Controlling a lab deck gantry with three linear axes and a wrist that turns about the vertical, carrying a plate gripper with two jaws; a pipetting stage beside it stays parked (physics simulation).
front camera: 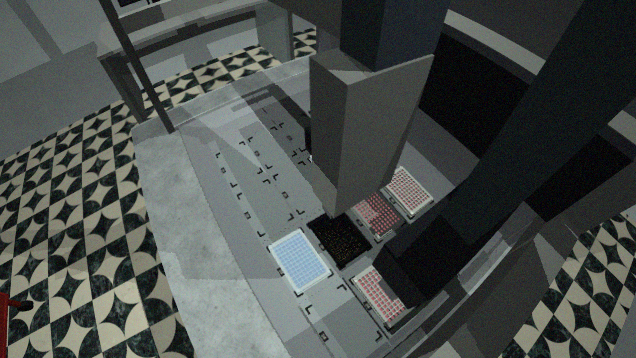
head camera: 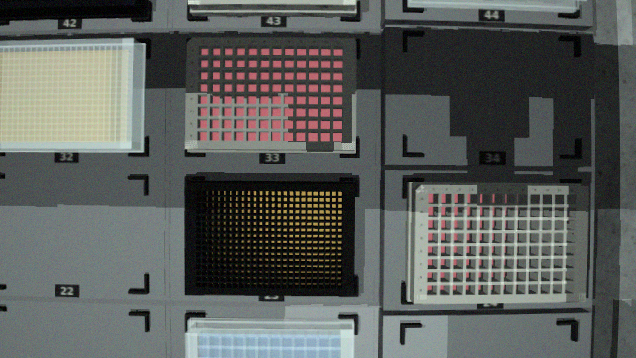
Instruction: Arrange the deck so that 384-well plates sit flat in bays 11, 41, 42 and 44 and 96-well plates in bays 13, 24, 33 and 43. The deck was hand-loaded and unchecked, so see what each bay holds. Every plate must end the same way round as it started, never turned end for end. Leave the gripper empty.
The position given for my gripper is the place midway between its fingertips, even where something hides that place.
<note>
I see my gripper [front camera: 406, 274] and a bay 22 [head camera: 95, 228].
The bay 22 shows as well in the front camera view [front camera: 295, 179].
</note>
